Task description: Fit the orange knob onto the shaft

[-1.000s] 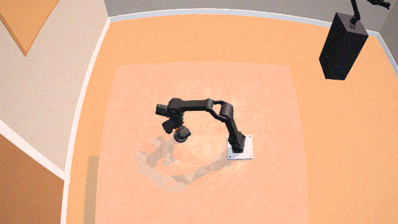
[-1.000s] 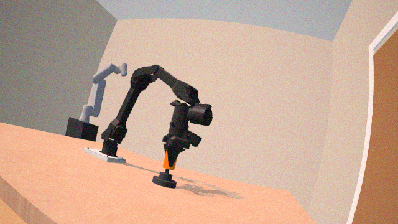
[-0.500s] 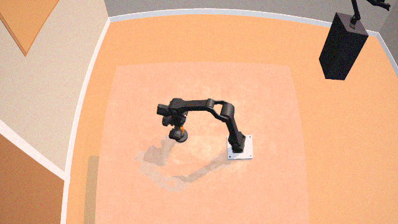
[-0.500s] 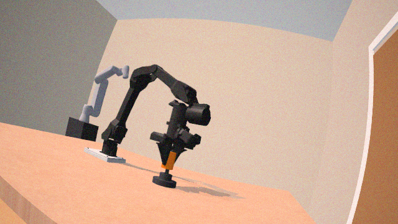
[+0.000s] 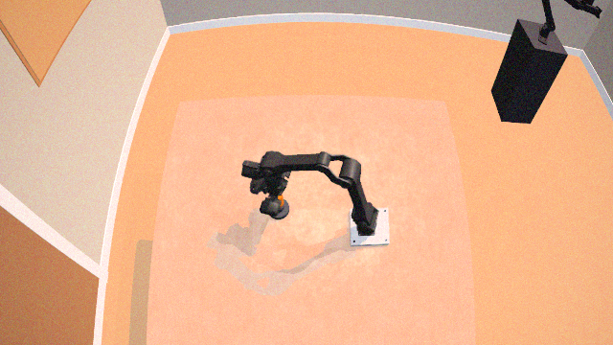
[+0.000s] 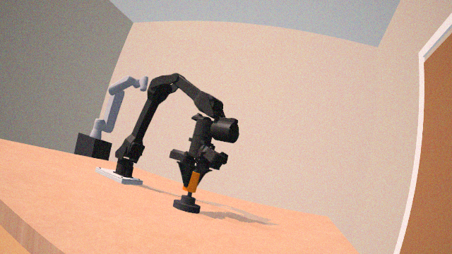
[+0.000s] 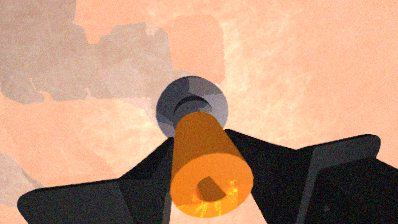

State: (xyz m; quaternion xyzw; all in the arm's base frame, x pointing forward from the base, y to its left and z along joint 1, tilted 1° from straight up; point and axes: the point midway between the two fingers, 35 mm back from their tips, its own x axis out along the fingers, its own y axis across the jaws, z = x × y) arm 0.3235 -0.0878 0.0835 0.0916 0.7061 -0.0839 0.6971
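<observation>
My gripper tip is 20 mm below the orange knob. Round my gripper tip: round dark pedestal 40 mm below.
</observation>
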